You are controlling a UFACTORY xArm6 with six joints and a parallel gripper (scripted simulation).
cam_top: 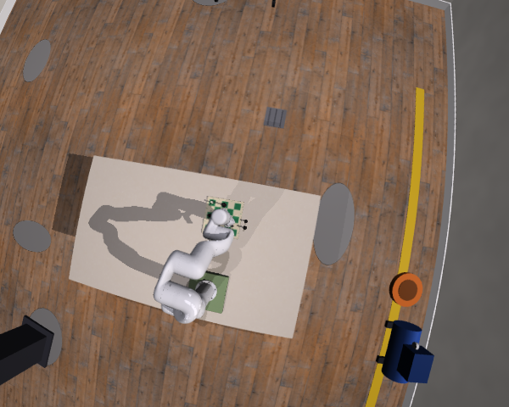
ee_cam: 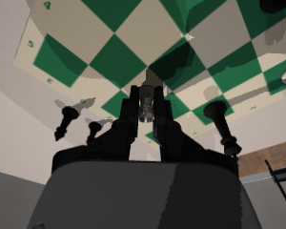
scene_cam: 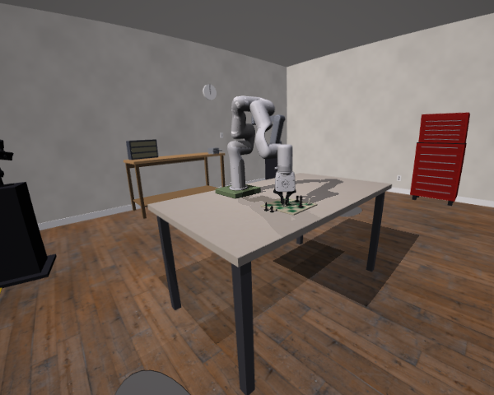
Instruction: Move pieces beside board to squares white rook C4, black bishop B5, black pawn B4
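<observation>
My hand is 1 cm above the white rook. The rest, counted from my hand: chessboard (4 cm to the left, 3 cm below, 1 cm behind).
</observation>
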